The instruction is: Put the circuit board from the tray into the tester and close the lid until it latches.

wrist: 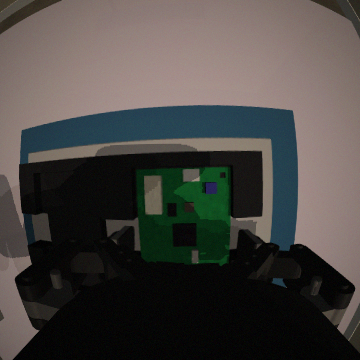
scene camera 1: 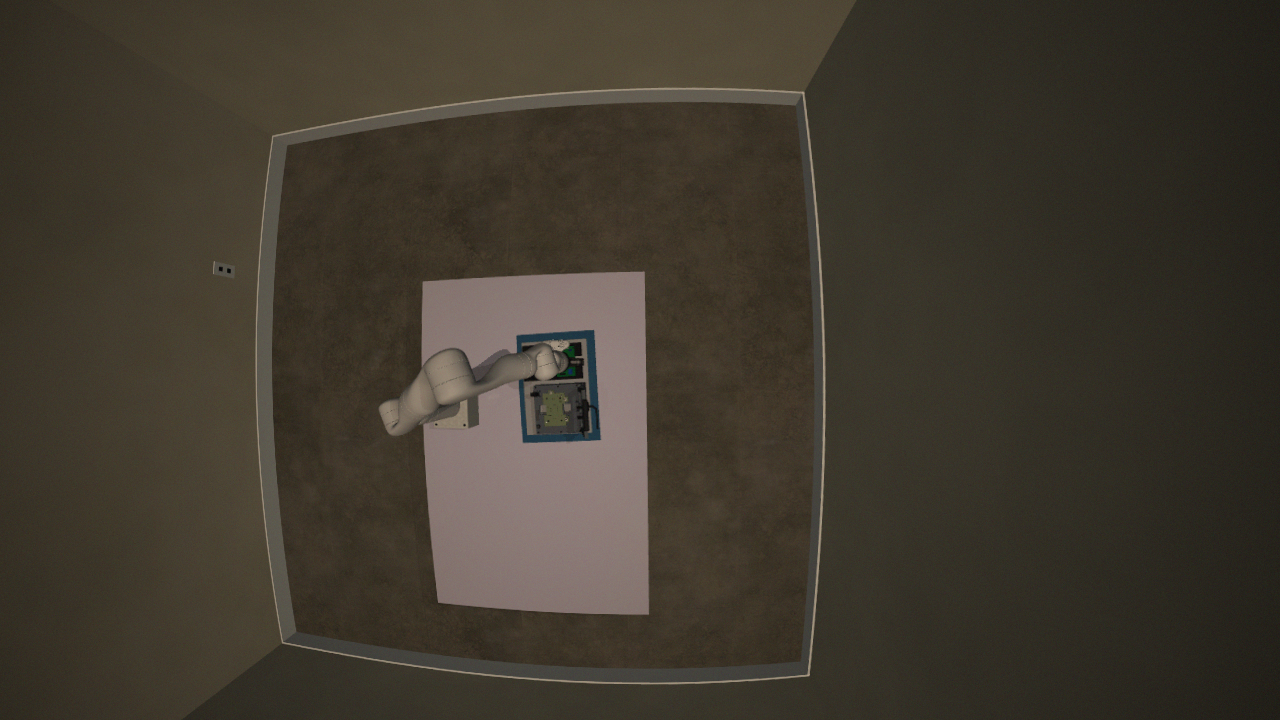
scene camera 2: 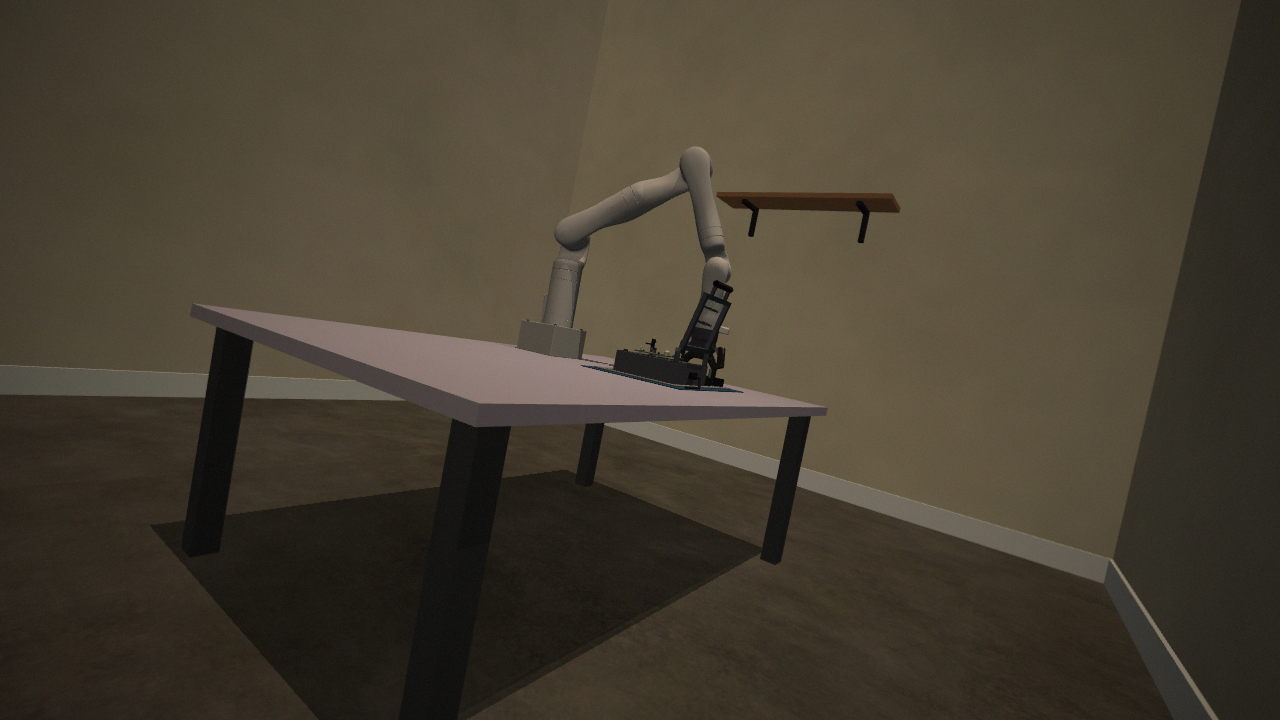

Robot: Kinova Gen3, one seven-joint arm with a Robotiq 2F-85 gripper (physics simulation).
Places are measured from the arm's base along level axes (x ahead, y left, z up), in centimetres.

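Pixels of known places: gripper, between the fingertips: (wrist: 185, 240); arm's base, origin of its link: (scene camera 2: 557, 326).
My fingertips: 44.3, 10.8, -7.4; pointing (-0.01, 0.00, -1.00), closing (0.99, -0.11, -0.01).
Note:
For each thing: its middle in the pictures, then the offset to it from my fingertips, as dx, dy, dz. "pt": a spot on its surface instead. Level surfaces: height alone.
- green circuit board, middle of its body: (wrist: 184, 240) (scene camera 1: 565, 361) -0.1, +0.3, +0.8
- black tray, a spot on its surface: (wrist: 75, 185) pt -9.1, +5.1, +0.3
- blue-bordered mat, height of its surface: dz -1.3
- pale table, height of its surface: dz -1.5
The green circuit board (scene camera 1: 573, 350) (wrist: 205, 215) lies in the right slot of the black tray (wrist: 75, 185); its lower end is hidden by the gripper body in the wrist view. My gripper (wrist: 185, 240) is open and low over the tray, with one finger on either side of the board and nothing held. In scene camera 2 the gripper is mostly hidden behind the tester's lid. The grey tester (scene camera 1: 556, 409) (scene camera 2: 657, 365) stands beside the tray. Its lid (scene camera 2: 694, 324) is raised and leans slightly back from upright, close to the gripper and the arm's wrist in that view.
A blue-bordered mat (scene camera 1: 595, 385) (wrist: 200, 120) lies under the tray and tester. The arm's base (scene camera 1: 458, 416) (scene camera 2: 552, 340) stands on the pale table (scene camera 1: 537, 519) (scene camera 2: 429, 367). A wooden wall shelf (scene camera 2: 810, 201) hangs behind the arm. A dark cable curves at the tester's side.

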